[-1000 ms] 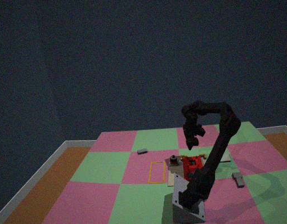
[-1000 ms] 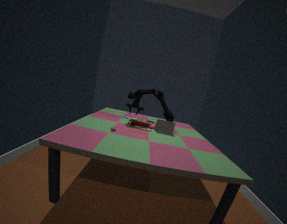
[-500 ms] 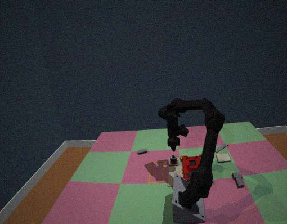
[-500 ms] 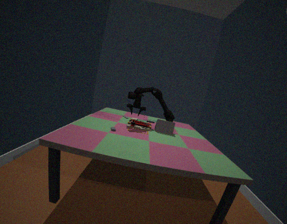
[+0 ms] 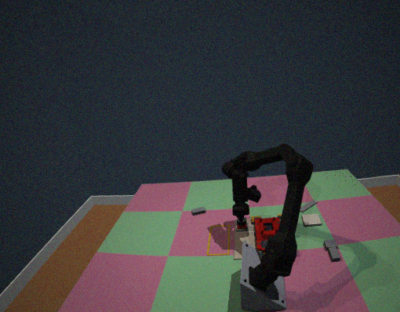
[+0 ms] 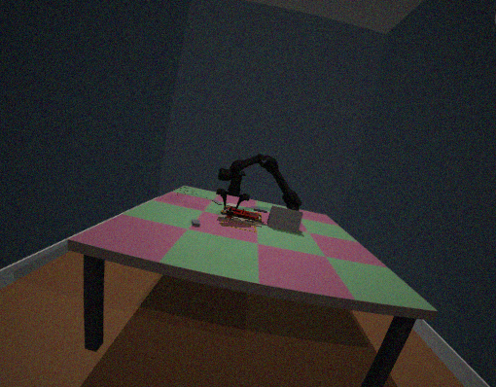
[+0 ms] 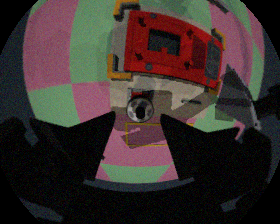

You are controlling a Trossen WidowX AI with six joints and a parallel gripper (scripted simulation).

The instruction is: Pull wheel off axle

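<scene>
My gripper tip is now 2 cm above the dark wheel. From my gripper tip the other things lie so: upright axle: 2 cm below.
</scene>
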